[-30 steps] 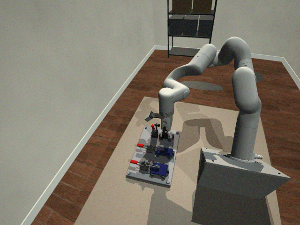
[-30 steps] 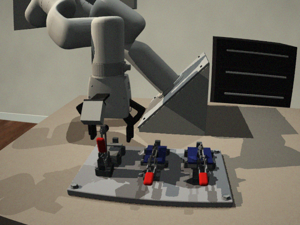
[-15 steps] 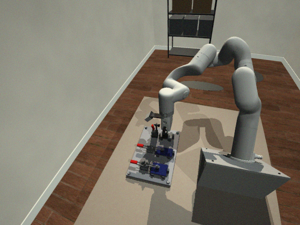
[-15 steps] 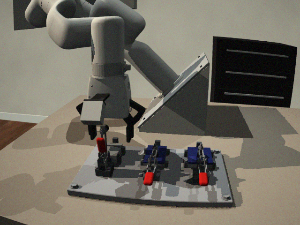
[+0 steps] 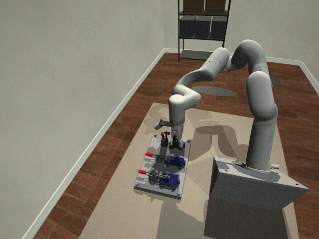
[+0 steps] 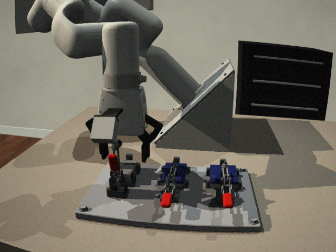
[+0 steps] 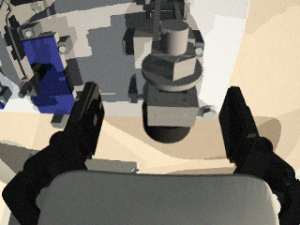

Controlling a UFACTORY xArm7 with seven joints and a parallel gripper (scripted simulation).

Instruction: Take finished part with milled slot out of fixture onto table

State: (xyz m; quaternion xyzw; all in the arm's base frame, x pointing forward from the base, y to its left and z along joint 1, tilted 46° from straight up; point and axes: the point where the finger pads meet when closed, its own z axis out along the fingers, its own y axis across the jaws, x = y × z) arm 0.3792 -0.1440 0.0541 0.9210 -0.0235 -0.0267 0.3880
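Now: the grey finished part 10 mm behind my hand and 40 mm below it. Also, from my hand: grey fixture plate: 50 mm ahead, 110 mm to the left, 60 mm below; blue blank: 10 mm behind, 110 mm to the left, 40 mm below.
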